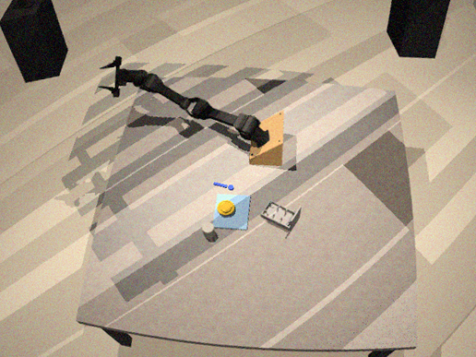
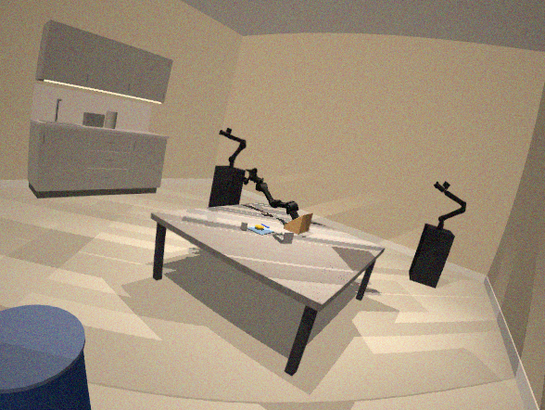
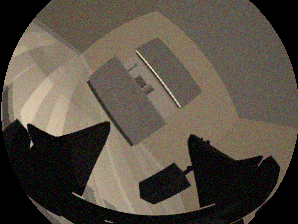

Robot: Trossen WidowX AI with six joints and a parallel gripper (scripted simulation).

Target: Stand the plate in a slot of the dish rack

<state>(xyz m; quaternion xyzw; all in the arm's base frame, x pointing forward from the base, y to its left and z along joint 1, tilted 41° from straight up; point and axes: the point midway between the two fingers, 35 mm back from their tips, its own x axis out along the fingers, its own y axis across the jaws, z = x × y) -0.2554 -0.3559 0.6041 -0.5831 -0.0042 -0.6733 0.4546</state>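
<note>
My gripper tip is now 55 cm short of the yellow plate, 53 cm to the right of it and 27 cm above it. Round my gripper tip: blue mat (56 cm ahead, 55 cm to the left, 28 cm below); then blue spoon (53 cm to the left, 44 cm ahead, 28 cm below); then white cup (65 cm ahead, 46 cm to the left, 26 cm below).
</note>
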